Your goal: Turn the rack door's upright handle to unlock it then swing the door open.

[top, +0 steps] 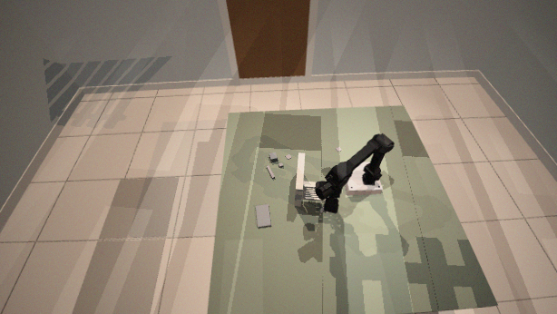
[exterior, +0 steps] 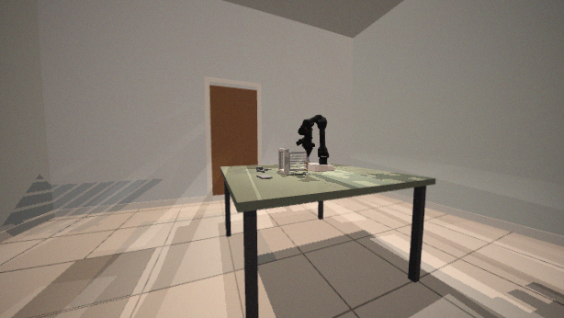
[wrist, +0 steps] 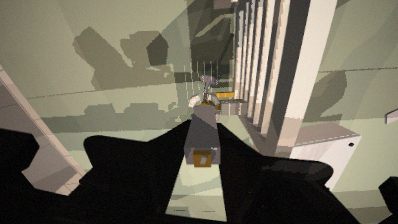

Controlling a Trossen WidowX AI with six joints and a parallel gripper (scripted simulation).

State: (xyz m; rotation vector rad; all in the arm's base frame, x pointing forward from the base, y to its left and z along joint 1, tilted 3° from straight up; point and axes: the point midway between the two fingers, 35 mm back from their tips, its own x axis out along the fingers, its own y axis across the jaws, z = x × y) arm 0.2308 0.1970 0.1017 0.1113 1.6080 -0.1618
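Now: gripper tip 3 cm above the door handle and 1 cm short of it. The rest, counted from my gripper tip: flat grey slab 34 cm ahead, 13 cm below, 5 cm to the left; then grey block 33 cm to the right, 33 cm ahead, 12 cm below; then short bar 34 cm ahead, 23 cm to the right, 13 cm below.
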